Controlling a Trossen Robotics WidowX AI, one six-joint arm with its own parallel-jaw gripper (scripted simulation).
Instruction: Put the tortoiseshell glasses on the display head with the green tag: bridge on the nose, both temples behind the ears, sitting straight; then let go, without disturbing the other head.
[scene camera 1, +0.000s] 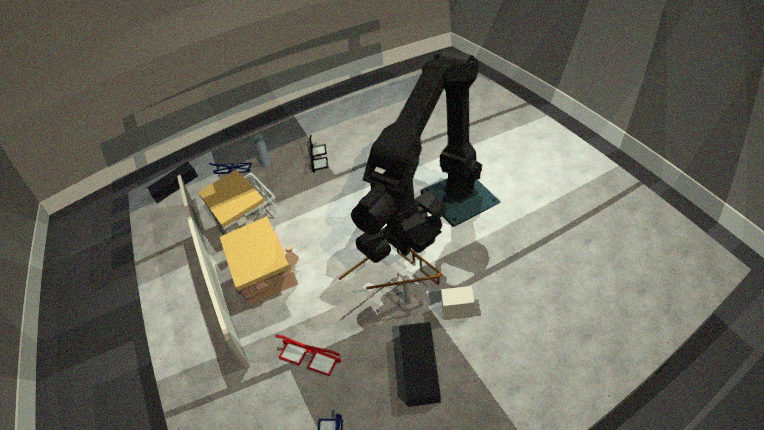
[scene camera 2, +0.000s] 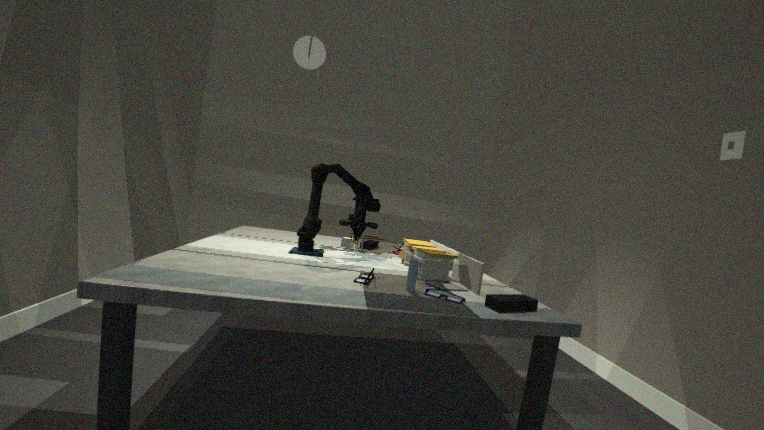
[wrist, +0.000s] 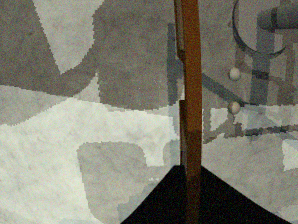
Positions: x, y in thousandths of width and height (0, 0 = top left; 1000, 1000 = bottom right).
In view: the gripper (scene camera 1: 531, 592), a dark block (scene camera 1: 552, 883), a cream box (scene camera 1: 599, 706), a dark block (scene camera 1: 209, 443) and a display head (scene camera 1: 341, 622).
The gripper shows as well in the wrist view (wrist: 626, 783). The wrist view does not show the cream box: it is out of frame.
